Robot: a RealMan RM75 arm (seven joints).
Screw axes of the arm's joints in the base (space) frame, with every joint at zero. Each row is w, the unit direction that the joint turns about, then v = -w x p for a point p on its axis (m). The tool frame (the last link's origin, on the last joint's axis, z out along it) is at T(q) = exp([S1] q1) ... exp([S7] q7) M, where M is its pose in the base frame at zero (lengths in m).
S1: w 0 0 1 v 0.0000 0.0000 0.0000
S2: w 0 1 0 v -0.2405 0.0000 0.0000
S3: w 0 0 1 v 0.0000 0.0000 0.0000
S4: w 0 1 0 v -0.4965 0.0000 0.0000
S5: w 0 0 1 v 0.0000 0.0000 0.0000
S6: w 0 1 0 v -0.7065 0.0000 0.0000
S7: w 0 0 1 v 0.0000 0.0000 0.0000
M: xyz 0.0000 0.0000 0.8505 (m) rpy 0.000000 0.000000 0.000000 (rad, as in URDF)
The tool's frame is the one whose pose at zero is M.
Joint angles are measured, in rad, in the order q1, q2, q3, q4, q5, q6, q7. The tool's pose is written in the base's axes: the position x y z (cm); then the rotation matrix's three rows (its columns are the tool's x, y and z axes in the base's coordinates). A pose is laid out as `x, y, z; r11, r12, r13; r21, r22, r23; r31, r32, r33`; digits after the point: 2 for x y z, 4 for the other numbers.
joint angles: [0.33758 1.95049 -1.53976 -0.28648 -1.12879 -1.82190 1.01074]
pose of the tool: 27.66, 21.40, -2.40; 0.6062, -0.3126, -0.7313; -0.3381, -0.9336, 0.1187; -0.7198, 0.1753, -0.6716
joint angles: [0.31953 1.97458 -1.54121 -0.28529 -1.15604 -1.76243 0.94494]
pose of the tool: 28.09, 20.86, -3.87; 0.6427, -0.3140, -0.6989; -0.3076, -0.9412, 0.1400; -0.7017, 0.1250, -0.7014
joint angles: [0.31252 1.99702 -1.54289 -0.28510 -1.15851 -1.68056 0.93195]
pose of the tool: 28.41, 21.09, -5.23; 0.6647, -0.3535, -0.6582; -0.3140, -0.9316, 0.1832; -0.6779, 0.0849, -0.7302
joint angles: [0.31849 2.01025 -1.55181 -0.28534 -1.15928 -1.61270 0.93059]
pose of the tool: 28.59, 21.55, -6.22; 0.6879, -0.3772, -0.6201; -0.3219, -0.9243, 0.2052; -0.6506, 0.0585, -0.7572
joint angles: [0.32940 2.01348 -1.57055 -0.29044 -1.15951 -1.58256 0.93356]
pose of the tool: 28.48, 21.87, -6.68; 0.7065, -0.3723, -0.6019; -0.3215, -0.9265, 0.1957; -0.6305, 0.0552, -0.7742
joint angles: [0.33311 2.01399 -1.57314 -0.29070 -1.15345 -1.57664 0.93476]
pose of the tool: 28.41, 22.06, -6.72; 0.7070, -0.3735, -0.6005; -0.3201, -0.9262, 0.1991; -0.6306, 0.0515, -0.7744
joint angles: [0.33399 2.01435 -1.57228 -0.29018 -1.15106 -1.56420 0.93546]
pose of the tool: 28.51, 22.21, -6.78; 0.7097, -0.3807, -0.5928; -0.3216, -0.9237, 0.2082; -0.6268, 0.0429, -0.7780
